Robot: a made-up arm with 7 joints. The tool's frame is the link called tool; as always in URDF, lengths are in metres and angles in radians. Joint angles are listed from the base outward. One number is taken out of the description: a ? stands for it. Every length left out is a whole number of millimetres.
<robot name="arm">
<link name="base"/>
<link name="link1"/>
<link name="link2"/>
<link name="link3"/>
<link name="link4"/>
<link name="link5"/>
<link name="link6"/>
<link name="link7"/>
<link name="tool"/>
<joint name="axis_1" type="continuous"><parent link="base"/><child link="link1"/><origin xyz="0 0 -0.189"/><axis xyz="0 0 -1"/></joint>
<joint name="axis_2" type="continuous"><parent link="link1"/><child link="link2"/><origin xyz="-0.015 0.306 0"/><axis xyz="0 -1 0"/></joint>
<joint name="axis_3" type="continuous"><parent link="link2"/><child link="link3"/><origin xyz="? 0 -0.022"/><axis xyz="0 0 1"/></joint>
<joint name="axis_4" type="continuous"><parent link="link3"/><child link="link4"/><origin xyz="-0.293 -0.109 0"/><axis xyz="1 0 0"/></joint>
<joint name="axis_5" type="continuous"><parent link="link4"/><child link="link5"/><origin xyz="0 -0.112 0.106"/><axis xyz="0 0 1"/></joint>
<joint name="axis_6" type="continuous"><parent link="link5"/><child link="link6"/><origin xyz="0.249 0.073 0"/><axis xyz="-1 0 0"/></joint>
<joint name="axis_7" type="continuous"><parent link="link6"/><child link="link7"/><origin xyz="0 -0.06 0.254"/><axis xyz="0 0 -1"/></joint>
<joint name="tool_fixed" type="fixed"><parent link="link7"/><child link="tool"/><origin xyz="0.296 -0.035 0"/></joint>
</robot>
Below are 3 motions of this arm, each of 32 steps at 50 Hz.
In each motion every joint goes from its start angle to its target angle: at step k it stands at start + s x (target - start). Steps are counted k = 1, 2, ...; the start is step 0. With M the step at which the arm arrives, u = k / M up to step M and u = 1 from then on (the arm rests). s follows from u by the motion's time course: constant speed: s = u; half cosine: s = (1 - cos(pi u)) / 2; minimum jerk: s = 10 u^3 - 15 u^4 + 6 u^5.
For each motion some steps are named. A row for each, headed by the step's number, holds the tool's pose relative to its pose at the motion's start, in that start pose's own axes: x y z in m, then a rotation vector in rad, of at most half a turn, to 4 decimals.
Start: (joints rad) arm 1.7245 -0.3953 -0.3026 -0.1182 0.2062 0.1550 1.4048
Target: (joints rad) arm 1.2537 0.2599 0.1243 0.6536 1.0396 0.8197 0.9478
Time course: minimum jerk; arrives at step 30
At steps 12, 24, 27, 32:
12: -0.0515 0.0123 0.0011 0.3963 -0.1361 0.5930
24: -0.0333 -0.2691 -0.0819 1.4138 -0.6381 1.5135
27: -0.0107 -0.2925 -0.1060 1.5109 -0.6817 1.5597
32: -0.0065 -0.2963 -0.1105 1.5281 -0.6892 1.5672

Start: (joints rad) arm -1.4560 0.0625 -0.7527 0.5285 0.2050 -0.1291 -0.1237
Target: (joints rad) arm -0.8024 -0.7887 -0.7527 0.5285 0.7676 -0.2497 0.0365
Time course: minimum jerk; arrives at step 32
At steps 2, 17, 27, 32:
2: 0.0004 0.0008 -0.0002 -0.0009 0.0007 -0.0011
17: 0.1527 0.1292 -0.0930 -0.1183 0.2116 -0.3213
27: 0.2943 0.1126 -0.1831 -0.0530 0.3806 -0.5956
32: 0.3041 0.1080 -0.1895 -0.0429 0.3921 -0.6158

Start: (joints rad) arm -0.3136 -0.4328 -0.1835 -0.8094 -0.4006 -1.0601 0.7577
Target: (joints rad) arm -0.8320 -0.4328 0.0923 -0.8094 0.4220 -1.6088 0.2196
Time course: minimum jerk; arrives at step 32
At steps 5, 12, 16, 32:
5: 0.0075 0.0165 -0.0156 -0.0050 0.0301 0.0506
12: 0.0200 0.1471 -0.1550 -0.0577 0.2871 0.4500
16: -0.0363 0.2340 -0.2901 -0.1256 0.5385 0.7811
32: -0.2698 0.2165 -0.5520 -0.3624 1.1566 1.3412

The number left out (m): -0.052
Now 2 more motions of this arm.
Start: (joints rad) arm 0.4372 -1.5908 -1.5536 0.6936 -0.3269 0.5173 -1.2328
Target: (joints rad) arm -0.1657 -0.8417 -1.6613 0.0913 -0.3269 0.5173 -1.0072
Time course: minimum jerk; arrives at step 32
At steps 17, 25, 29, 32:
17: -0.0479 -0.0304 -0.1158 -0.1994 -0.2695 -0.0963
25: -0.0460 -0.0711 -0.1814 -0.2905 -0.4437 -0.1342
29: -0.0429 -0.0795 -0.1913 -0.3041 -0.4740 -0.1382
32: -0.0426 -0.0804 -0.1923 -0.3056 -0.4773 -0.1386

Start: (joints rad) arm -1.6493 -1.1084 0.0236 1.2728 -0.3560 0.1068 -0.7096
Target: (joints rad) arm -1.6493 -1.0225 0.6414 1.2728 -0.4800 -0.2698 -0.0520
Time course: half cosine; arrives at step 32
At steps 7, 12, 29, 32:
7: 0.0221 -0.0406 -0.0120 0.0514 0.0335 -0.0537
12: 0.0586 -0.1069 -0.0414 0.1312 0.1025 -0.1517
29: 0.1445 -0.2888 -0.2004 0.2970 0.4277 -0.5315
32: 0.1458 -0.2933 -0.2062 0.2990 0.4399 -0.5446

